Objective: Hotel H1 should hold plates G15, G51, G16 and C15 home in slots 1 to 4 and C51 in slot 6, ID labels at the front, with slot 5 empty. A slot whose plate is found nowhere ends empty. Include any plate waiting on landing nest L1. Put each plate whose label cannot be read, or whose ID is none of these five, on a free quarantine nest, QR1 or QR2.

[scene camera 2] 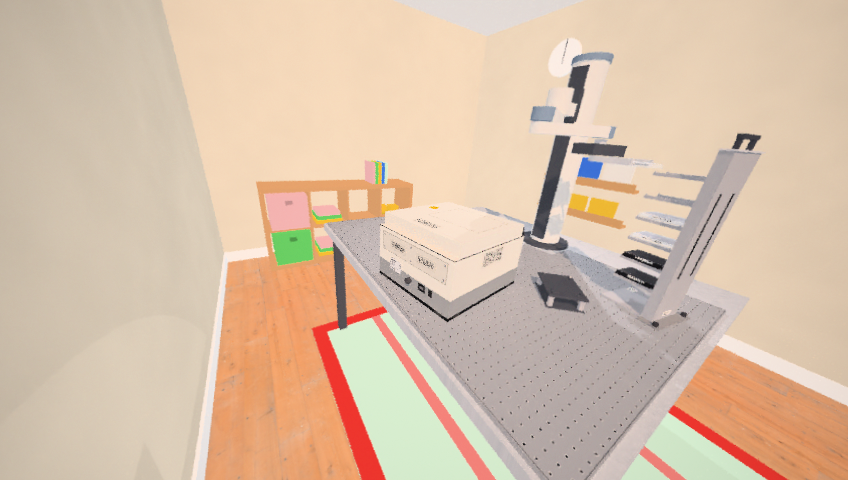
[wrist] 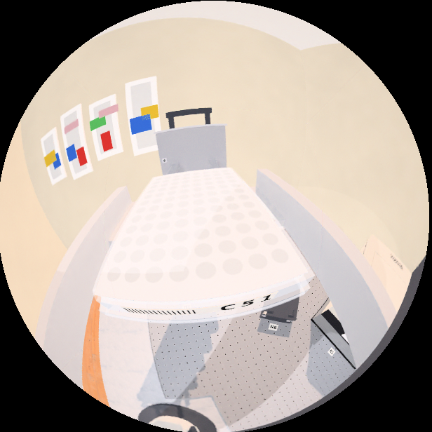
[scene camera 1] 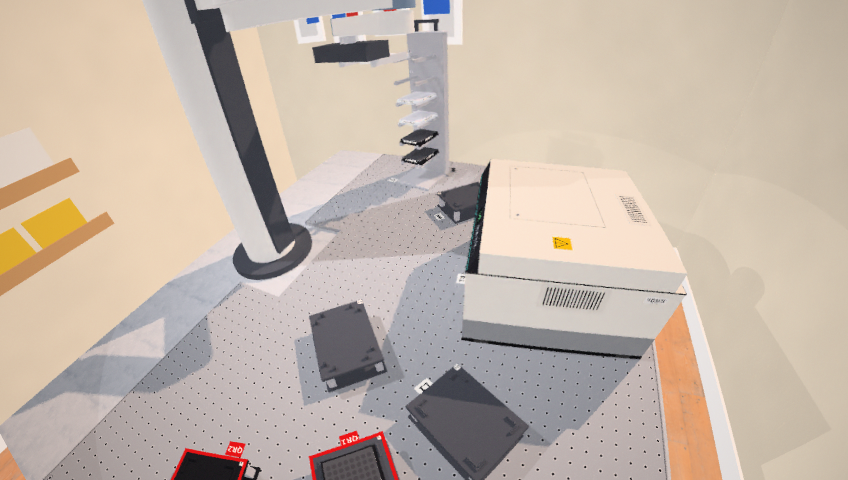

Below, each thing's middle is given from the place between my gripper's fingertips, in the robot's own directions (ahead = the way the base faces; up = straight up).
My gripper is now 530 mm short of the cream instrument (scene camera 1: 509, 301), 310 mm to the left of it and 370 mm above it.
